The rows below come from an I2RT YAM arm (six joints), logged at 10 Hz.
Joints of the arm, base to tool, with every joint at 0 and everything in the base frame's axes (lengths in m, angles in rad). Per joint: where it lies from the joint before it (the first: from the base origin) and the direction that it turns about. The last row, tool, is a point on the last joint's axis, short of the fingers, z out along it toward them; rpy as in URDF.
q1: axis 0 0 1 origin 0 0 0.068
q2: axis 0 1 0 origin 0.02 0.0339 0.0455
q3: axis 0 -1 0 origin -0.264 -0.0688 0
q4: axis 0 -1 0 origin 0.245 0.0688 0.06
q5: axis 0 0 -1 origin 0.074 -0.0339 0.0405
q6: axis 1 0 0 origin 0.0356 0 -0.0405
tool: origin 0 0 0 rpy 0 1.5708 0
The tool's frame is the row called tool.
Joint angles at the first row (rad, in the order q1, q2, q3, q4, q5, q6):
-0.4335 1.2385 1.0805 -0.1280 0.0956 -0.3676
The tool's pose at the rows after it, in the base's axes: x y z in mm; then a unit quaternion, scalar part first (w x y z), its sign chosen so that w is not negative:
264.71, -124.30, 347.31, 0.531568, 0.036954, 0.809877, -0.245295
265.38, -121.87, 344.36, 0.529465, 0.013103, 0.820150, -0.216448
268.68, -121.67, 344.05, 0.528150, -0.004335, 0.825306, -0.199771
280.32, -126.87, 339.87, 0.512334, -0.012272, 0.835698, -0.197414
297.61, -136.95, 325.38, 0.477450, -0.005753, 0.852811, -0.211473
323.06, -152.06, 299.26, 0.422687, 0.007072, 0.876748, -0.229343
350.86, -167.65, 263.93, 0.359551, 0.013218, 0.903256, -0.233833
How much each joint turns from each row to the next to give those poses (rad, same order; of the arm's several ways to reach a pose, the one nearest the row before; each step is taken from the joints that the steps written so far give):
-0.0004 0.0118 0.0000 -0.0225 -0.0538 -0.0053
0.0000 0.0031 0.0039 -0.0336 -0.0698 -0.0095
0.0000 0.0148 0.0163 -0.0202 -0.0443 -0.0126
0.0004 0.0553 0.0382 -0.0206 -0.0015 -0.0195
0.0000 0.0866 0.0355 -0.0114 0.0530 -0.0198
-0.0004 0.1351 0.0545 -0.0160 0.0809 -0.0164
-0.0008 0.1613 0.0721 -0.0325 0.0610 -0.0118

